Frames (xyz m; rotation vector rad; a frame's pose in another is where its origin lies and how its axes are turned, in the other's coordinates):
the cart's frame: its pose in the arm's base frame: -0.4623 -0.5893 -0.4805 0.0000 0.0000 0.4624
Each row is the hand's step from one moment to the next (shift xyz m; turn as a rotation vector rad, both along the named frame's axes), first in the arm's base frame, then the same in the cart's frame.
Working: the arm's base frame: its pose in the cart's frame: 0.6766 0.3212 0.4805 0.0000 0.0000 -0.4624

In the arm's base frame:
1: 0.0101 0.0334 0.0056 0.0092 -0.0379 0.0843
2: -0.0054 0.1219 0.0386 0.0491 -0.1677 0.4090
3: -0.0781 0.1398 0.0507 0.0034 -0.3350 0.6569
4: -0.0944 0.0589 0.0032 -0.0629 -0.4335 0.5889
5: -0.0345 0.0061 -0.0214 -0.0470 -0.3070 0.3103
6: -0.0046 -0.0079 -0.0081 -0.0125 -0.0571 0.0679
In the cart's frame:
1: 0.0239 0.0254 0.0056 -0.0087 -0.0380 0.0843
2: 0.0495 0.1115 0.0386 -0.0309 -0.1720 0.4090
3: -0.0075 0.1600 0.0507 -0.1464 -0.3013 0.6569
4: -0.0582 0.0948 0.0032 -0.2497 -0.3599 0.5889
5: -0.0282 0.0208 -0.0214 -0.1790 -0.2538 0.3103
6: -0.0076 -0.0050 -0.0081 -0.0367 -0.0455 0.0679

